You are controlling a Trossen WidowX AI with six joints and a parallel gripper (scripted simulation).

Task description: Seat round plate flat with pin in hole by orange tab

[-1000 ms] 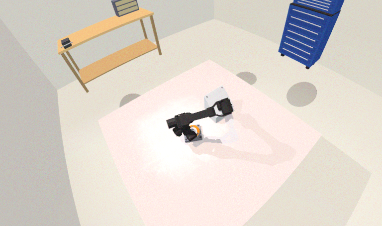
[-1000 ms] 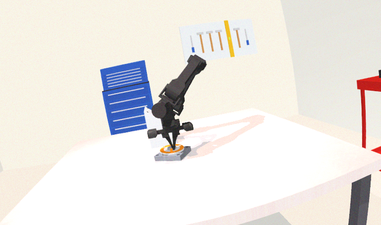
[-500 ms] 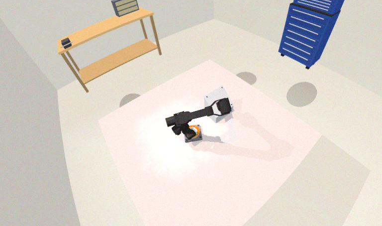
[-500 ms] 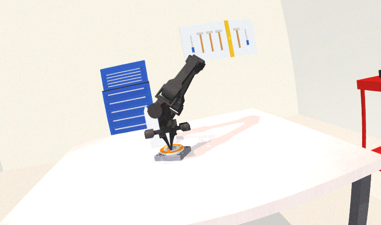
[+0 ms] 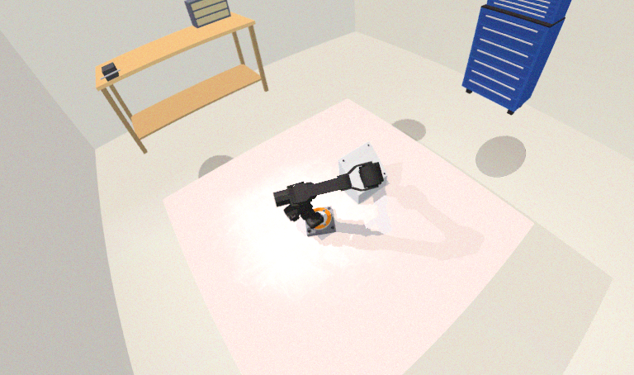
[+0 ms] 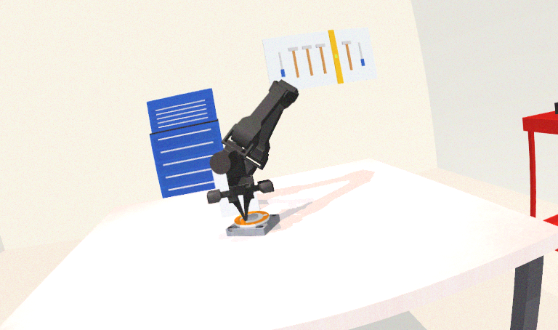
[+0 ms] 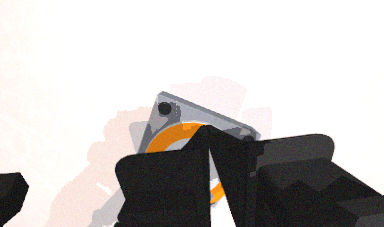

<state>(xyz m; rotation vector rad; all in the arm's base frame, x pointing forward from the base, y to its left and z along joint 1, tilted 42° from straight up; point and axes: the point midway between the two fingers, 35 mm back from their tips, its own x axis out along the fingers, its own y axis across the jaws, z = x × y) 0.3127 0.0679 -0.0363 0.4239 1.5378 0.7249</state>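
Now: the round plate 30 mm behind my gripper tip and 10 mm below it.
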